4 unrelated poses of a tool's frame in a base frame.
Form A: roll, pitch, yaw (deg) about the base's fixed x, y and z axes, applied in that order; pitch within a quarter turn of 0, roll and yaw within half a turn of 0; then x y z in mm.
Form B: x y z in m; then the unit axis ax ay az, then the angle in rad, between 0 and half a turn. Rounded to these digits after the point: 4 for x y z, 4 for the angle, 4 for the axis.
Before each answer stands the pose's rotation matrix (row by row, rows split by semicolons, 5 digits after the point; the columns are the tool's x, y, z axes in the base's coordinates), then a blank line. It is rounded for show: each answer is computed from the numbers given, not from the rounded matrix.
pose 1, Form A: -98.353 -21.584 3.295 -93.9 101.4 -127.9
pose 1, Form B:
0.92834 0.37171 -0.00352; 0.05345 -0.12411 0.99083; 0.36786 -0.92001 -0.13508

-0.0939 0.1014 -0.1279 -0.9688 -0.1883 -0.1614 1.7370
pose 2, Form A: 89.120 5.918 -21.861 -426.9 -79.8 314.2
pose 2, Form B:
0.92314 0.10140 -0.37084; -0.37037 -0.02413 -0.92857; -0.10311 0.99455 0.01528

-0.4269 -0.0798 0.3142 0.9624 -0.1340 -0.2361 1.6137
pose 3, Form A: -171.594 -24.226 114.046 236.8 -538.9 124.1
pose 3, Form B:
-0.37159 0.87897 -0.29890; 0.83280 0.45787 0.31113; 0.41034 -0.13331 -0.90214

0.2368 -0.5389 0.1241 -0.5302 -0.8461 -0.0551 2.7091
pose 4, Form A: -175.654 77.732 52.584 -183.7 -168.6 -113.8
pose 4, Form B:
0.12911 0.74697 -0.65220; 0.16876 -0.66466 -0.72783; -0.97716 -0.01610 -0.21187

-0.1837 -0.1686 -0.1138 0.7316 0.3340 -0.5943 2.6336
